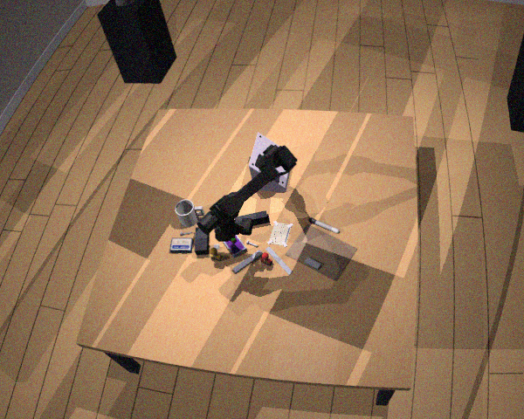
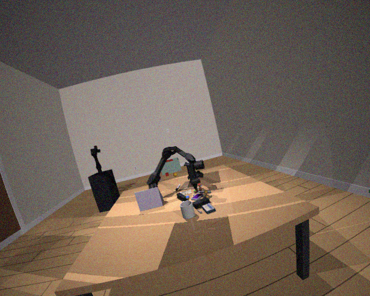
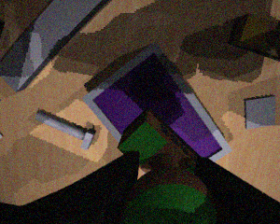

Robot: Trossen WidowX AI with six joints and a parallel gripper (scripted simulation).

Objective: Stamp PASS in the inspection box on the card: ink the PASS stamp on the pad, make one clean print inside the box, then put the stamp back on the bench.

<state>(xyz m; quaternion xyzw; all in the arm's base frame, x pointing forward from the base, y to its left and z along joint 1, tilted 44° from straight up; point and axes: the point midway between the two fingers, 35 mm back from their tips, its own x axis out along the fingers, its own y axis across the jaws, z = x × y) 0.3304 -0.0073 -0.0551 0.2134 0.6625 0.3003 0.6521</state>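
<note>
My gripper tip is now 70 mm above the purple ink pad. From my gripper tip the other things lie so: blue stamp: 80 mm behind, 60 mm to the right, 50 mm below; yellow stamp: 70 mm ahead, 50 mm to the right, 50 mm below; green-handled PASS stamp: right at my gripper tip.
</note>
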